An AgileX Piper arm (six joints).
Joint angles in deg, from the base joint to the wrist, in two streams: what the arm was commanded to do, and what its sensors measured. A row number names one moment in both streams.
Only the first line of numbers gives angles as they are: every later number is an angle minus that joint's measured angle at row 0.
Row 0, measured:
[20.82 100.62 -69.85 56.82 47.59 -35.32]
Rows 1 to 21, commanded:
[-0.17 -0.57 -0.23 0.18 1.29 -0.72]
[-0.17 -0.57 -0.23 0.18 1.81 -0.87]
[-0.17 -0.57 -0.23 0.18 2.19 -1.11]
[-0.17 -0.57 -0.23 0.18 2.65 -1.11]
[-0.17 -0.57 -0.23 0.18 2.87 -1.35]
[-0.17 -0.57 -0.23 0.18 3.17 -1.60]
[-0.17 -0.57 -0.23 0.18 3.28 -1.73]
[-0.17 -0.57 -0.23 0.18 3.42 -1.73]
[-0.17 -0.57 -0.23 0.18 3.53 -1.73]
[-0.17 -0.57 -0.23 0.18 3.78 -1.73]
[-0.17 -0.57 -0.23 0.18 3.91 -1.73]
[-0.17 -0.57 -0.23 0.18 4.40 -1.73]
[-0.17 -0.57 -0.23 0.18 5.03 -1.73]
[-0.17 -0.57 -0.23 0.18 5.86 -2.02]
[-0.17 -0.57 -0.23 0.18 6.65 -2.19]
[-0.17 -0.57 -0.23 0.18 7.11 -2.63]
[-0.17 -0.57 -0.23 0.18 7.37 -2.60]
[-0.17 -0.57 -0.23 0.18 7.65 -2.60]
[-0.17 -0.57 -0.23 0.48 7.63 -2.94]
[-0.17 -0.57 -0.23 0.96 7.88 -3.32]
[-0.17 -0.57 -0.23 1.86 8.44 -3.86]
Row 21, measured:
[0.00 0.00 0.00 0.00 6.87 -1.81]
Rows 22 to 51, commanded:
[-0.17 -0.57 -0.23 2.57 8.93 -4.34]
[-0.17 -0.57 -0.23 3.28 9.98 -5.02]
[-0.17 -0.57 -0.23 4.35 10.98 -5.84]
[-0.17 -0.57 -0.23 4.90 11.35 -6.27]
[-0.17 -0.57 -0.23 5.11 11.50 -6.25]
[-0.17 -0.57 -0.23 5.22 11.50 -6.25]
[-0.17 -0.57 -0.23 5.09 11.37 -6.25]
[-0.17 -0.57 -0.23 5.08 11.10 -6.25]
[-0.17 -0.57 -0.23 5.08 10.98 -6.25]
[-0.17 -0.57 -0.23 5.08 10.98 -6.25]
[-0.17 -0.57 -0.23 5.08 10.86 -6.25]
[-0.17 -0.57 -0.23 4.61 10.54 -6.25]
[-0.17 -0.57 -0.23 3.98 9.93 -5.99]
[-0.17 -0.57 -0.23 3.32 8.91 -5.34]
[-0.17 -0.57 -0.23 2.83 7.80 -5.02]
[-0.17 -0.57 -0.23 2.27 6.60 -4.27]
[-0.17 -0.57 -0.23 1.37 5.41 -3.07]
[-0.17 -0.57 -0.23 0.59 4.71 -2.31]
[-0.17 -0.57 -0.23 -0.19 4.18 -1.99]
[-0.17 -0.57 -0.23 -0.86 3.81 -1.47]
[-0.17 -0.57 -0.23 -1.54 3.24 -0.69]
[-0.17 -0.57 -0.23 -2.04 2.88 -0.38]
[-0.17 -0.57 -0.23 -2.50 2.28 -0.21]
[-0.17 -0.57 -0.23 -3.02 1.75 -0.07]
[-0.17 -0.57 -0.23 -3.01 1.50 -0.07]
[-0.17 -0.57 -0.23 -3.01 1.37 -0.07]
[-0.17 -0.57 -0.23 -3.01 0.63 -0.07]
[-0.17 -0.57 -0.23 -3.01 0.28 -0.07]
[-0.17 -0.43 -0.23 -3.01 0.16 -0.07]
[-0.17 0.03 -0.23 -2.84 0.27 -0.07]
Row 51, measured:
[0.00 0.00 0.00 -2.75 1.30 -0.04]
